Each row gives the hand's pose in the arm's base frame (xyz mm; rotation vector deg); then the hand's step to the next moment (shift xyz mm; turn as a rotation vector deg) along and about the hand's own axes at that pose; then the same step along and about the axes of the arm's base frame.
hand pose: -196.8 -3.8 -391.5 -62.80 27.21 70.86
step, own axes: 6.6 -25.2 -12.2 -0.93 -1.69 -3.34
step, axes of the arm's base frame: 28.2 -5.6 -0.6 2.09 -3.24 -0.07
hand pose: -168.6 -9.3 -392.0 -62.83 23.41 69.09
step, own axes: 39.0 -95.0 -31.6 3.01 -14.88 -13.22
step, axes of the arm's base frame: 107.4 -1.5 -1.0 18.00 -8.87 -1.63
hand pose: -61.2 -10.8 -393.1 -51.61 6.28 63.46
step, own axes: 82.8 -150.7 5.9 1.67 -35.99 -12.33
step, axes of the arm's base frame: 159.4 42.3 49.1 34.10 -12.27 11.70
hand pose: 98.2 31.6 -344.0 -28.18 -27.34 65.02
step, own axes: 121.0 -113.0 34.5 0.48 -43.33 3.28
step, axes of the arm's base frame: 104.0 78.6 107.7 29.83 -13.90 28.37
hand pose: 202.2 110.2 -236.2 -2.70 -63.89 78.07
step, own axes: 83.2 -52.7 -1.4 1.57 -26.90 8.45
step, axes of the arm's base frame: 24.2 50.5 81.0 14.13 -11.21 21.73
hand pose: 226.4 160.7 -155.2 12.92 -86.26 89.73
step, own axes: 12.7 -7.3 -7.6 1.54 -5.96 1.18
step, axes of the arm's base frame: 1.4 11.3 11.9 2.78 -1.32 5.46
